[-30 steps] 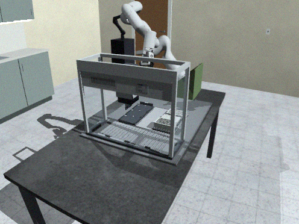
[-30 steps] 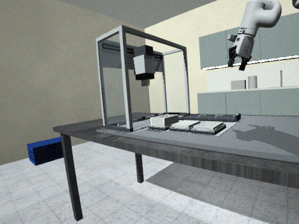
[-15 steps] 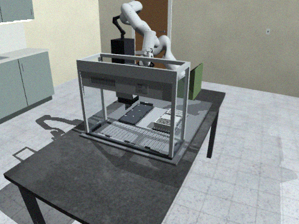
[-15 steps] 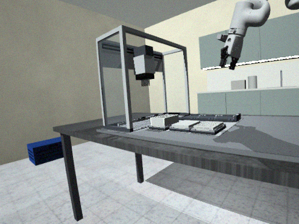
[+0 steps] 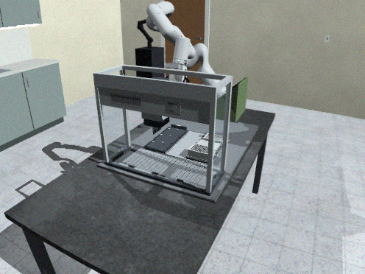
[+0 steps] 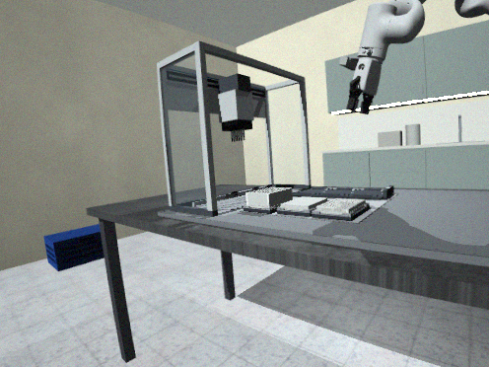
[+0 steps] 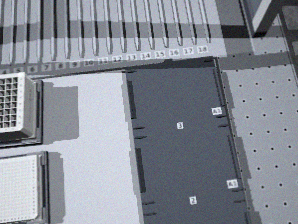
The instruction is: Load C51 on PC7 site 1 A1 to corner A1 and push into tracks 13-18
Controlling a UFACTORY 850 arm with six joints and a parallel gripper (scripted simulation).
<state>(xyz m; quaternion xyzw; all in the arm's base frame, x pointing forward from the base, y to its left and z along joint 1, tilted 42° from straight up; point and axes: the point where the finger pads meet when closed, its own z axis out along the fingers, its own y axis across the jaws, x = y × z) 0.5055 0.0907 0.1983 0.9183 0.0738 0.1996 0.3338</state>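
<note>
The nest S3 lies 16 cm ahead of my hand, 27 cm to the left of it and 28 cm below it. The rest, counted from my hand: 96-well plate C15 (6 cm behind, 25 cm to the left, 27 cm below); then pipetting head (40 cm ahead, 17 cm to the left, 6 cm above); then dark plate carrier PC7 (8 cm ahead, 1 cm to the right, 27 cm below).
</note>
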